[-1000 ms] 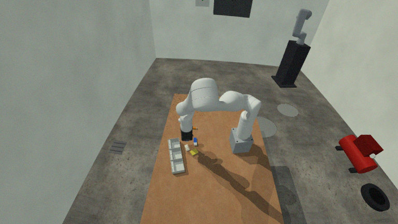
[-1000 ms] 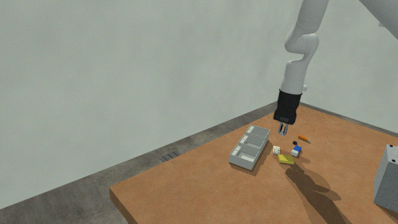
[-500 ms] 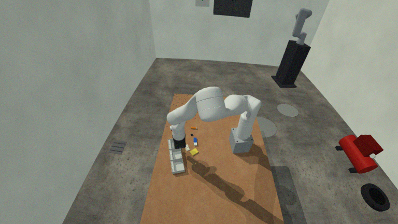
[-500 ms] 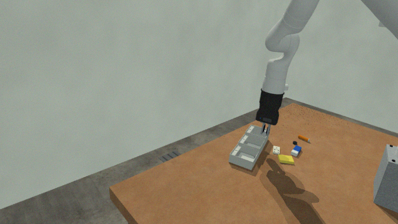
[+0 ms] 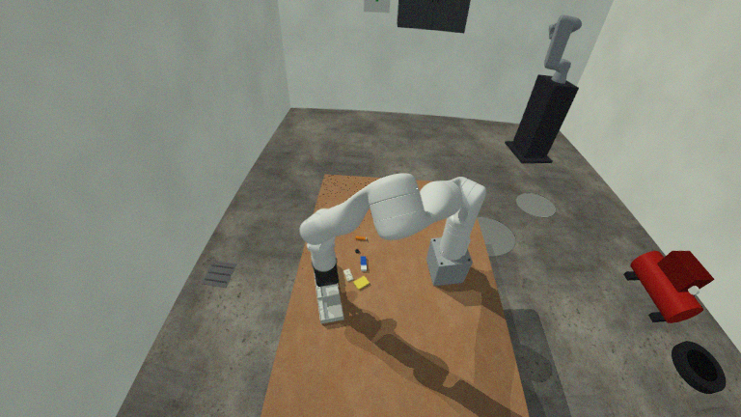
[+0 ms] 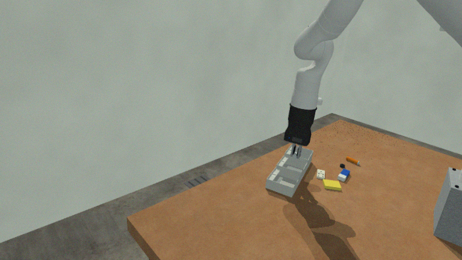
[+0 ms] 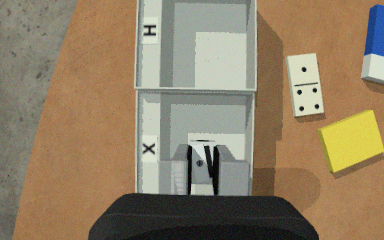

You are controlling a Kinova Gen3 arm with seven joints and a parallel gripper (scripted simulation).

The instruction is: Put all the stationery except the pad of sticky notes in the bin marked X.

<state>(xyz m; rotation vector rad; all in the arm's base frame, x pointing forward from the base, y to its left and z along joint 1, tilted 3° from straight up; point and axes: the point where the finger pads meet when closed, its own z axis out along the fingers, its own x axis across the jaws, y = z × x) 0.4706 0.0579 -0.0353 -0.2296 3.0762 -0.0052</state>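
The grey three-compartment bin lies 10 mm ahead of my hand and 60 mm below it. The rest, counted from my hand: sticky notes 130 mm behind, 30 mm to the right, 80 mm below; white sharpener 10 mm below; white domino 80 mm behind, 60 mm to the right, 80 mm below.
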